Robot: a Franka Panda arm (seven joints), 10 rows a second.
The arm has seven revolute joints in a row. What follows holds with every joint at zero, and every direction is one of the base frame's.
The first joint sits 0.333 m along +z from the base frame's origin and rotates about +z.
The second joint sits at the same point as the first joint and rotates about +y.
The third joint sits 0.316 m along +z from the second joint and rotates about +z.
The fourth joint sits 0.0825 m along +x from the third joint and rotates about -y.
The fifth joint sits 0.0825 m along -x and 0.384 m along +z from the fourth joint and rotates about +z.
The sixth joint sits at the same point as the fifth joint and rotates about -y.
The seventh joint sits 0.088 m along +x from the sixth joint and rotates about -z.
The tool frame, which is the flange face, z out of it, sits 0.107 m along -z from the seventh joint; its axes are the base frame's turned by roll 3.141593, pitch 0 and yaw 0 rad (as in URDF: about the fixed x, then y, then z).
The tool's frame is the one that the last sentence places.
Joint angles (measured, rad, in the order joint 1, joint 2, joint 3, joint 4, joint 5, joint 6, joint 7), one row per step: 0.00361, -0.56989, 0.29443, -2.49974, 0.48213, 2.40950, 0.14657; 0.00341, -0.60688, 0.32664, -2.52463, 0.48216, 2.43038, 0.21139; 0.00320, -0.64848, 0.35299, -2.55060, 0.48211, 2.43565, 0.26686; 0.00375, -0.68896, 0.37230, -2.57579, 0.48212, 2.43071, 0.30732; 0.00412, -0.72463, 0.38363, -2.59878, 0.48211, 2.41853, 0.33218; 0.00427, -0.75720, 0.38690, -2.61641, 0.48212, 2.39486, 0.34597; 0.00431, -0.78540, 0.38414, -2.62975, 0.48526, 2.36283, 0.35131; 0.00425, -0.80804, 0.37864, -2.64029, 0.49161, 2.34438, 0.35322; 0.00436, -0.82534, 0.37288, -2.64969, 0.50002, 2.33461, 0.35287
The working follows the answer.
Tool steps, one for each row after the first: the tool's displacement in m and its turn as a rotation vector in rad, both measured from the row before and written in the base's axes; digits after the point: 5 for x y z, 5 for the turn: -0.01183, 0.01028, 0.00190, 0.00513, -0.01499, -0.03911; -0.01291, 0.00745, 0.00098, 0.00272, -0.00721, -0.03264; -0.01222, 0.00460, -0.00034, -0.00110, -0.00172, -0.02317; -0.01029, 0.00139, -0.00158, -0.00395, 0.00362, -0.01515; -0.00882, -0.00101, -0.00090, -0.00394, 0.01002, -0.00902; -0.00745, -0.00254, -0.00086, -0.00062, 0.01713, -0.00478; -0.00520, -0.00330, 0.00056, 0.00564, 0.00670, -0.00658; -0.00367, -0.00322, 0.00040, 0.00844, 0.00236, -0.00640
Tool pose at each row, in the base's axes (x y z in m, rotation vector in rad; rounded; the steps above come from the unrounded poses): 0.39742, 0.13676, 0.52116, -2.74428, 0.19184, -0.57764; 0.38559, 0.14703, 0.52306, -2.73594, 0.24357, -0.60710; 0.37268, 0.15449, 0.52404, -2.73161, 0.28763, -0.62481; 0.36046, 0.15909, 0.52369, -2.73232, 0.31904, -0.63366; 0.35017, 0.16048, 0.52212, -2.73760, 0.34001, -0.63409; 0.34135, 0.15946, 0.52122, -2.74537, 0.35400, -0.62425; 0.33389, 0.15692, 0.52036, -2.75278, 0.36446, -0.60250; 0.32869, 0.15362, 0.52091, -2.74991, 0.37632, -0.59313; 0.32502, 0.15041, 0.52132, -2.74260, 0.38743, -0.58861

